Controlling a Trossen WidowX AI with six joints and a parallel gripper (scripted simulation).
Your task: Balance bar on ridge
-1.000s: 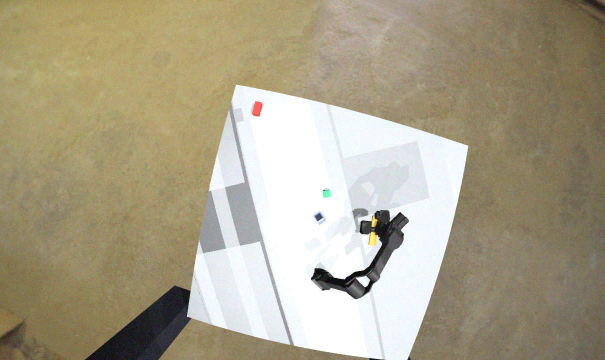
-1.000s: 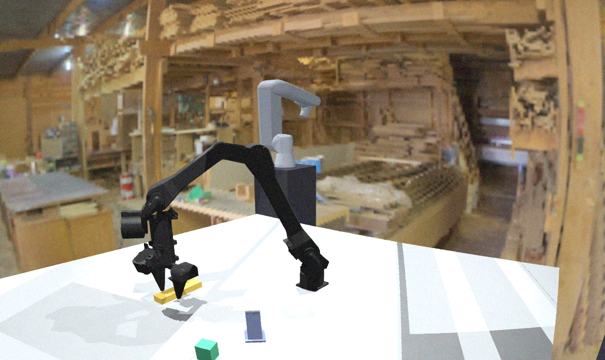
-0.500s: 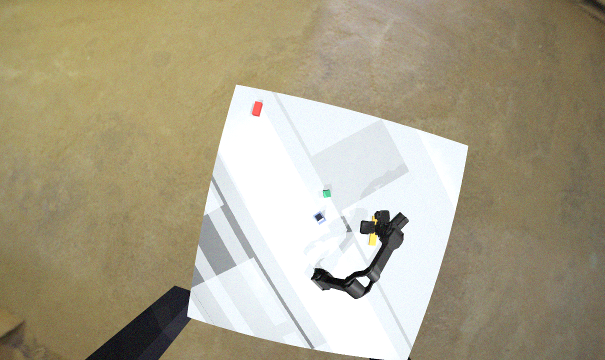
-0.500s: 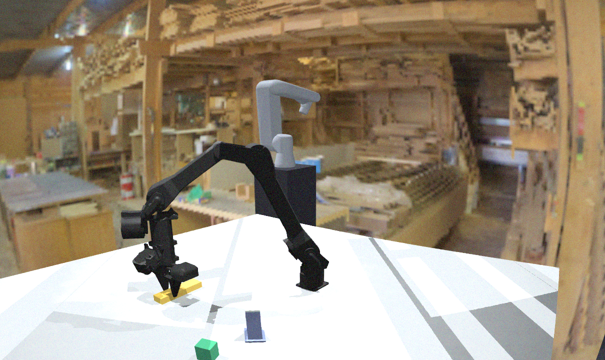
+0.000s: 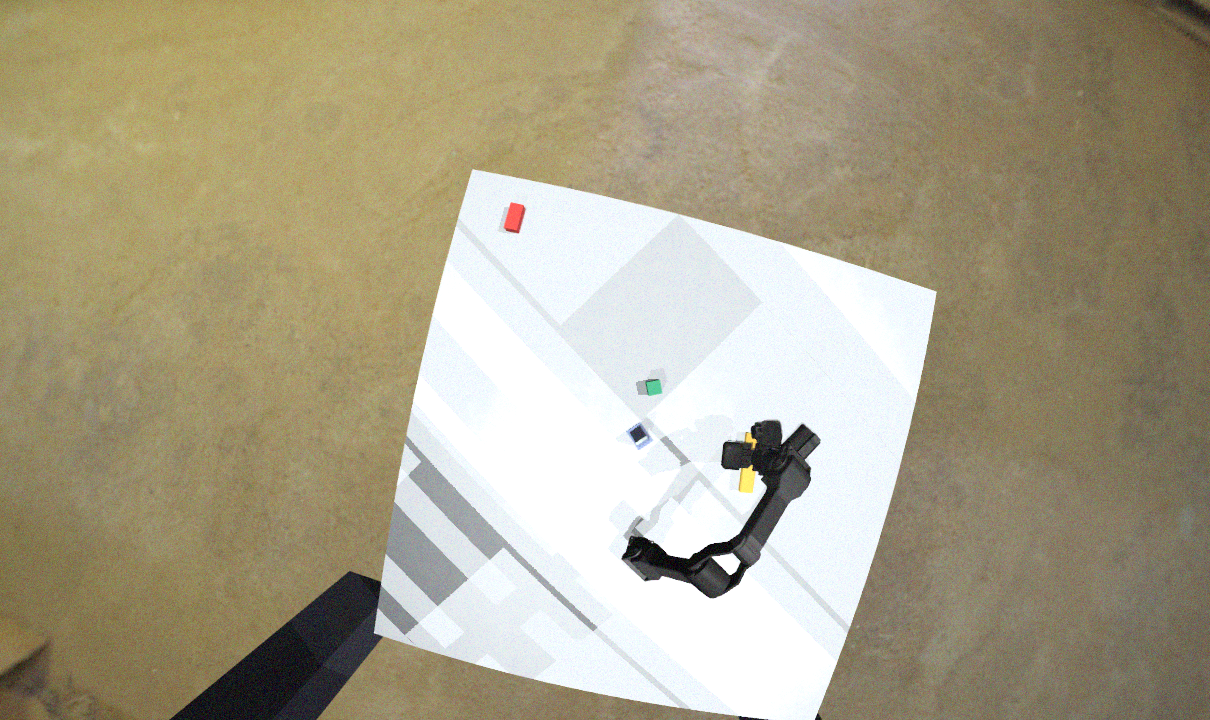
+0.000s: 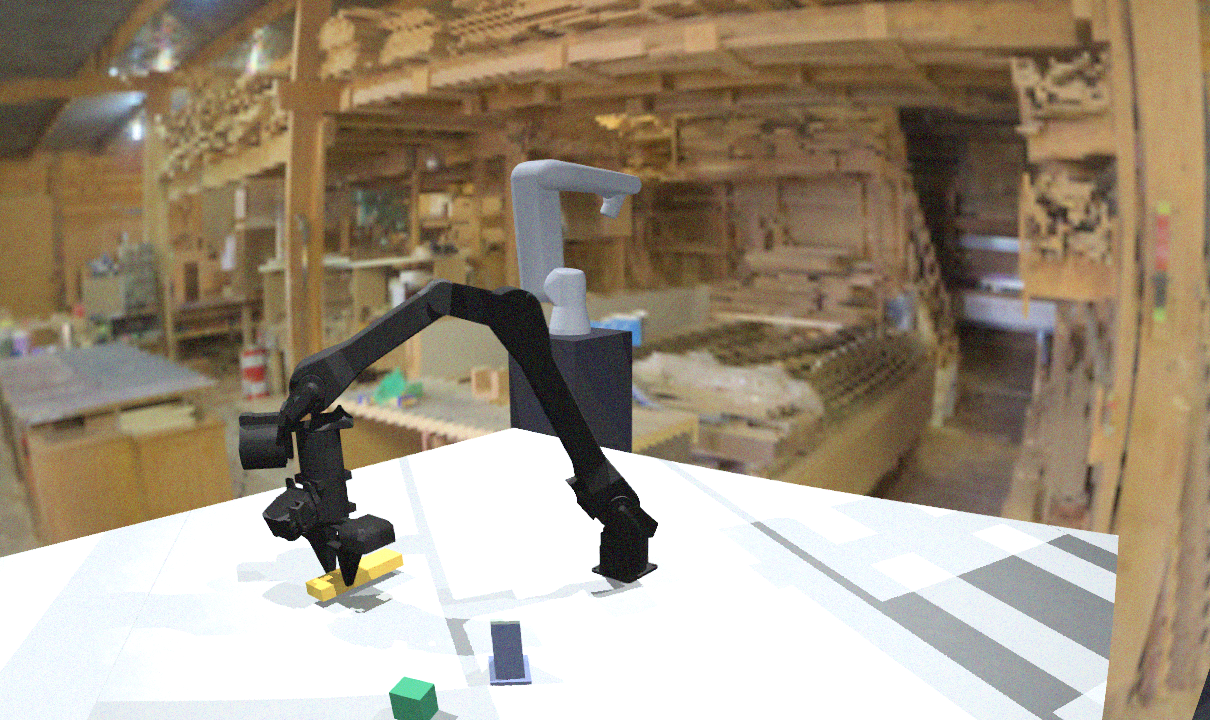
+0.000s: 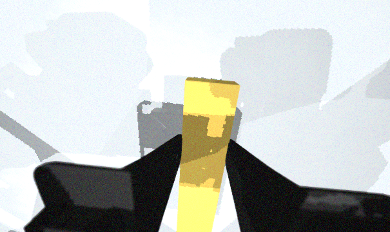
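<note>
The green cube is 100 mm ahead of my gripper tip and 270 mm to the left of it. The rest, counted from my gripper tip: yellow bar (30 mm behind); then red block (430 mm ahead, 710 mm to the left).
</note>
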